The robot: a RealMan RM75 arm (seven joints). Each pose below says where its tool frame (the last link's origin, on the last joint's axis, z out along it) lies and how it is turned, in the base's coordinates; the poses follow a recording.
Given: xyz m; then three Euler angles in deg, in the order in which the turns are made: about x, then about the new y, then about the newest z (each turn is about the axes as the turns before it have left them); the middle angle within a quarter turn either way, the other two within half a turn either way.
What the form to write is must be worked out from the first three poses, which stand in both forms.
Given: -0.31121 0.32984 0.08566 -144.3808 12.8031 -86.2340
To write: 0.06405 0.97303 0.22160 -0.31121; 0.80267 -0.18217 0.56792 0.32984; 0.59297 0.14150 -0.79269 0.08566; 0 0 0 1
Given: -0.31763 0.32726 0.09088 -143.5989 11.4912 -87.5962
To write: 0.04110 0.97909 0.19922 -0.31763; 0.79922 -0.15188 0.58154 0.32726; 0.59964 0.13532 -0.78875 0.09088; 0 0 0 1
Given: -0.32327 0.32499 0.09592 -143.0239 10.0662 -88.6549
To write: 0.02311 0.98434 0.17479 -0.32327; 0.79620 -0.12385 0.59222 0.32499; 0.60459 0.12548 -0.78659 0.09592; 0 0 0 1
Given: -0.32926 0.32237 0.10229 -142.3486 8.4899 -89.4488
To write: 0.00951 0.98900 0.14764 -0.32926; 0.79084 -0.09780 0.60416 0.32237; 0.61195 0.11101 -0.78307 0.10229; 0 0 0 1
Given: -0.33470 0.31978 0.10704 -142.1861 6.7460 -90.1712
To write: -0.00297 0.99307 0.11747 -0.33470; 0.79022 -0.06966 0.60885 0.31978; 0.61282 0.09463 -0.78454 0.10704; 0 0 0 1
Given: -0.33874 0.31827 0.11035 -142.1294 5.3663 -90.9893
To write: -0.01719 0.99547 0.09352 -0.33874; 0.79027 -0.04377 0.61119 0.31827; 0.61251 0.08441 -0.78594 0.11035; 0 0 0 1
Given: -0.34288 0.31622 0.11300 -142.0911 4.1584 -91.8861
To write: -0.03283 0.99683 0.07251 -0.34288; 0.79003 -0.01856 0.61279 0.31622; 0.61219 0.07740 -0.78691 0.11300; 0 0 0 1
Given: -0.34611 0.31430 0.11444 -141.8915 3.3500 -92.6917
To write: -0.04688 0.99719 0.05844 -0.34611; 0.78767 0.00093 0.61610 0.31430; 0.61431 0.07491 -0.78550 0.11444; 0 0 0 1
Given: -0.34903 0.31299 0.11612 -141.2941 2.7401 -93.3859
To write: -0.05899 0.99711 0.04781 -0.34903; 0.78077 0.01625 0.62461 0.31299; 0.62203 0.07417 -0.77947 0.11612; 0 0 0 1
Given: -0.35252 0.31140 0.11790 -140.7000 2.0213 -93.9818
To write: -0.06940 0.99697 0.03527 -0.35252; 0.77352 0.03145 0.63299 0.31140; 0.62996 0.07121 -0.77336 0.11790; 0 0 0 1
